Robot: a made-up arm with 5 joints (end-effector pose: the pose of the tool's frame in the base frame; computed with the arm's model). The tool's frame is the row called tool. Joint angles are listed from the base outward.
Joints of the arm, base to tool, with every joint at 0 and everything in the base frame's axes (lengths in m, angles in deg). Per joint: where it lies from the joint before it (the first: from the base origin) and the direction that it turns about. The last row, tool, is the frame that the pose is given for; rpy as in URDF.
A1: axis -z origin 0.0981 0 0.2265
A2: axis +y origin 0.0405 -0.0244 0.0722
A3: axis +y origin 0.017 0 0.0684
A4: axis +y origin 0.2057 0 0.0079
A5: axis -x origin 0.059 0.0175 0
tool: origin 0 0 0 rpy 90 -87.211 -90
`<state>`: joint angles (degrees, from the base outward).
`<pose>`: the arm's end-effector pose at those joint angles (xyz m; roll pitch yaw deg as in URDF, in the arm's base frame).
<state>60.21 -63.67 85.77 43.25 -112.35</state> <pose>0.1939 -0.1813 0.2206 22.56 10.21 -173.31</pose>
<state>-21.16 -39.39 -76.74 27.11 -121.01</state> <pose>0.0200 -0.0376 0.6025 179.19 0.55 -35.04</pose>
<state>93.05 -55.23 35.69 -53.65 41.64</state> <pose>0.0804 -0.2016 0.4844 -169.27 -13.02 46.87</pose>
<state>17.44 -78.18 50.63 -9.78 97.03</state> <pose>0.2894 -0.0673 0.4673 -127.41 3.37 69.99</pose>
